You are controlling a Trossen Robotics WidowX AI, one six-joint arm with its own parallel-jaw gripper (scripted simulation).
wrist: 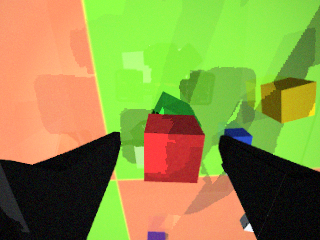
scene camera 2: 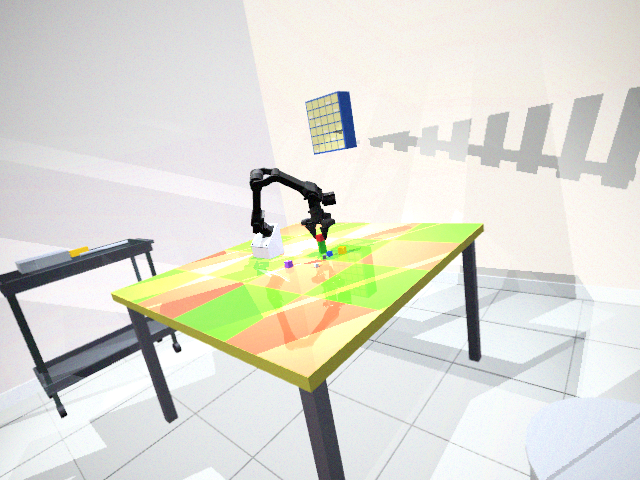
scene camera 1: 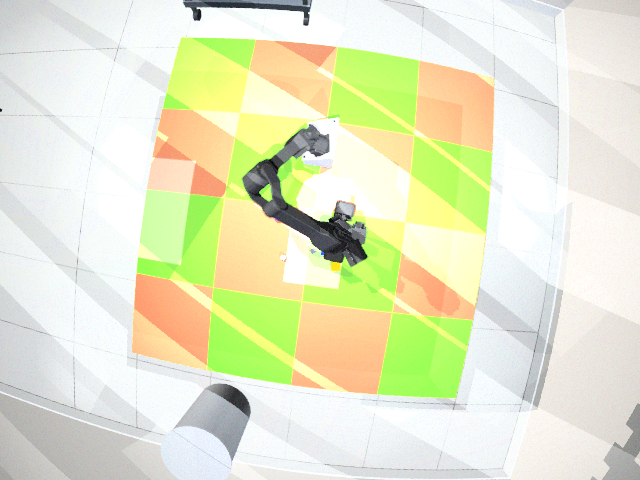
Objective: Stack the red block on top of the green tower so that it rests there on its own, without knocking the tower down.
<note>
The gripper (wrist: 170, 140) is open and holds nothing. Also in view: a red block (wrist: 173, 144) and a yellow block (wrist: 284, 100).
</note>
